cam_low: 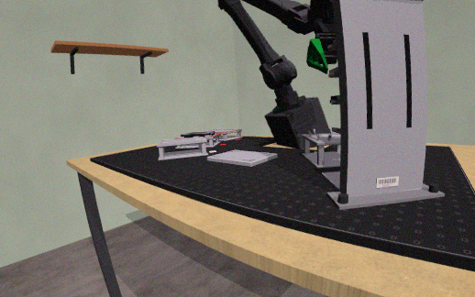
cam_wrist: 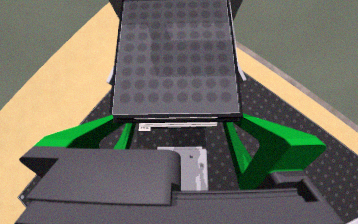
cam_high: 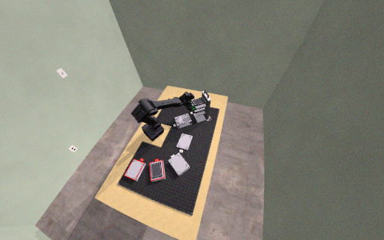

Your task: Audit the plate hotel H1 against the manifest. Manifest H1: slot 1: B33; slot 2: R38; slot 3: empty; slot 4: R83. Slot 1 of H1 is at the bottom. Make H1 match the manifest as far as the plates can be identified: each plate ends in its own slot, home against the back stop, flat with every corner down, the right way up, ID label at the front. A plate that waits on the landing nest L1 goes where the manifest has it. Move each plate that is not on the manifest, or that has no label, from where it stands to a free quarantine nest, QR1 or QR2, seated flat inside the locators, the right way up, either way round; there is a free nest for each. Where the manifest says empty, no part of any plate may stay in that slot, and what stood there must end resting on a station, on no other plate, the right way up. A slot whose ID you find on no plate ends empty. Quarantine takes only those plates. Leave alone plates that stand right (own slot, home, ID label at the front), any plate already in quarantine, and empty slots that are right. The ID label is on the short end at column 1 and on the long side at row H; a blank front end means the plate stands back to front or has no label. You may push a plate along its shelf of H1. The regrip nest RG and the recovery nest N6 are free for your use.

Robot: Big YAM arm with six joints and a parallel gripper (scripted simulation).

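My gripper is now 50 mm short of the pale plate, 30 mm to the right of it and 10 mm above it. Round my hand: dark plate: 60 mm below, 50 mm ahead, 30 mm to the left; H1 tag: 220 mm below, 90 mm to the left, 40 mm behind; grey back panel: 120 mm ahead, 60 mm to the left, 60 mm below.
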